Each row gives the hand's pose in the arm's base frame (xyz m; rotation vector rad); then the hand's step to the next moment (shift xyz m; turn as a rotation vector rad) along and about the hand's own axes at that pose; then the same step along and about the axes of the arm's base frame.
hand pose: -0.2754 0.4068 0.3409 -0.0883 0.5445 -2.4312
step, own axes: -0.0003 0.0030 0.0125 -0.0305 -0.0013 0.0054
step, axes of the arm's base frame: 0.0044 -0.0065 0.0102 0.0245 0.0174 0.0076
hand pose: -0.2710 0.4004 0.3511 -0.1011 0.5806 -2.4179
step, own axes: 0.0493 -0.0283 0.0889 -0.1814 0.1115 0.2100
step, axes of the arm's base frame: -0.0363 -0.0442 0.0887 0.2521 -0.0478 0.1536
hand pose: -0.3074 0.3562 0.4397 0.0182 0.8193 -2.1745
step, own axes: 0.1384 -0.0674 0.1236 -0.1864 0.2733 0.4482
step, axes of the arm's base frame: -0.1107 -0.1312 0.0975 0.4251 -0.2548 0.2543
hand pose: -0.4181 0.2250 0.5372 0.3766 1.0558 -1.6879
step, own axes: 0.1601 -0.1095 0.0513 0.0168 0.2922 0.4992
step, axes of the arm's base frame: -0.1471 -0.1327 -0.0318 0.3751 -0.4198 0.1338
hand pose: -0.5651 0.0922 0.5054 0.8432 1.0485 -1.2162
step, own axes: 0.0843 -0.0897 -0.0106 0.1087 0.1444 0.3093
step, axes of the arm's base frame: -0.0878 -0.0325 -0.0806 0.1991 -0.2977 -0.0092
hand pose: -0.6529 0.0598 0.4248 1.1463 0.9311 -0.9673
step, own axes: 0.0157 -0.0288 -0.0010 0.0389 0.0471 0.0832
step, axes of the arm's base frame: -0.0225 -0.0050 -0.0234 0.0643 -0.0802 -0.0092
